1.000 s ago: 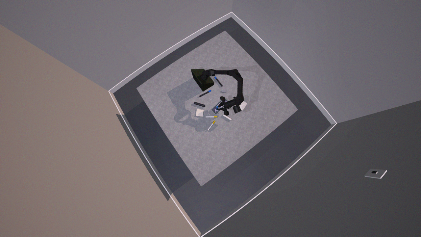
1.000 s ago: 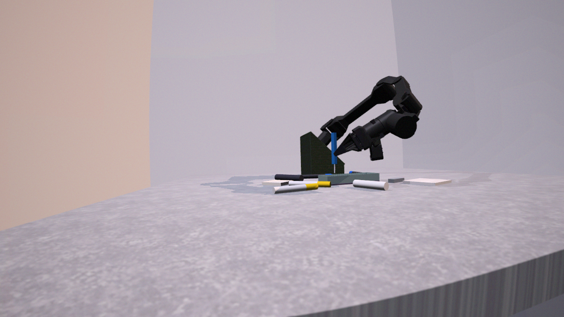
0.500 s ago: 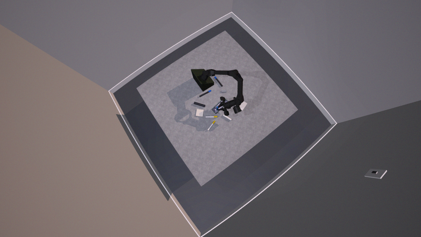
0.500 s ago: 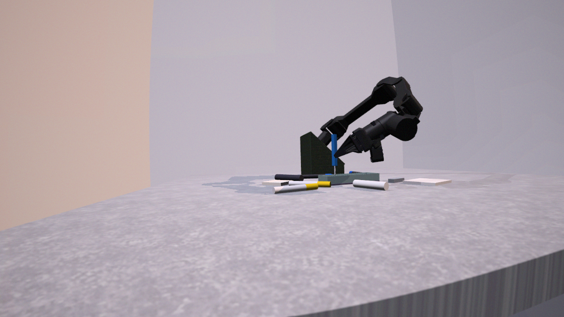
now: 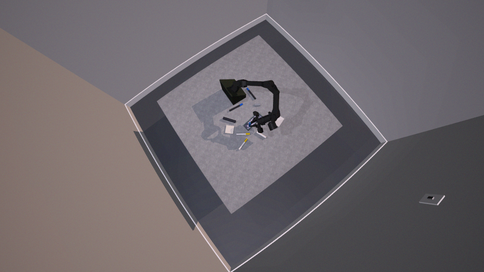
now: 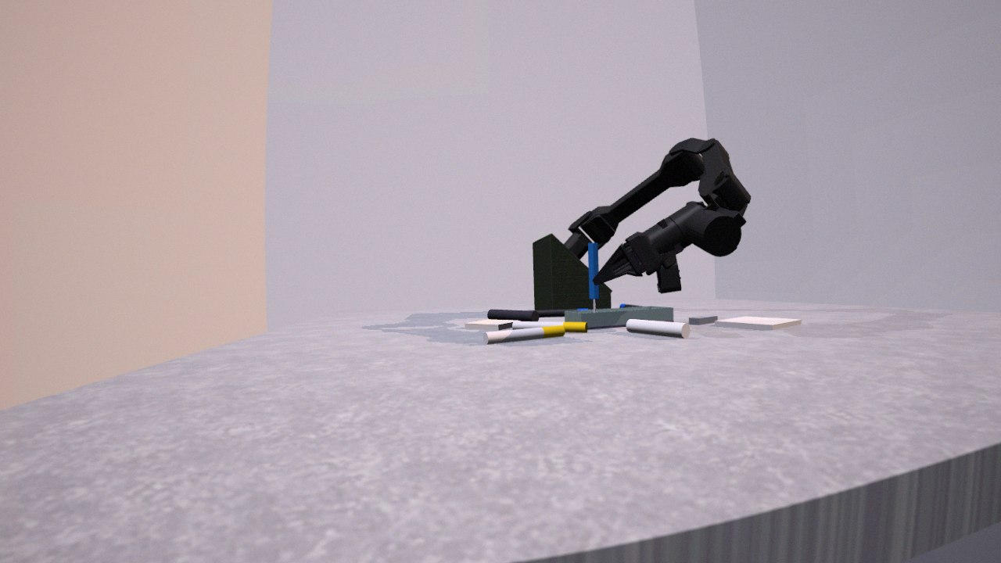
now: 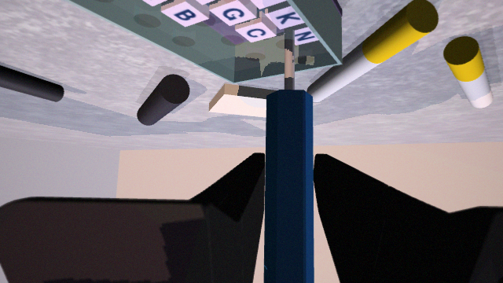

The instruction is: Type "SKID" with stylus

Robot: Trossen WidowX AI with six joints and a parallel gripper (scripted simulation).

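The white cylinder lies 11 cm ahead of my gripper tip, 7 cm below it and 5 cm to the left of it. Round my gripper tip: black cylinder (16 cm behind, 12 cm to the right, 6 cm below); small white square (16 cm to the right, 8 cm behind, 7 cm below); blue stylus (1 cm below).
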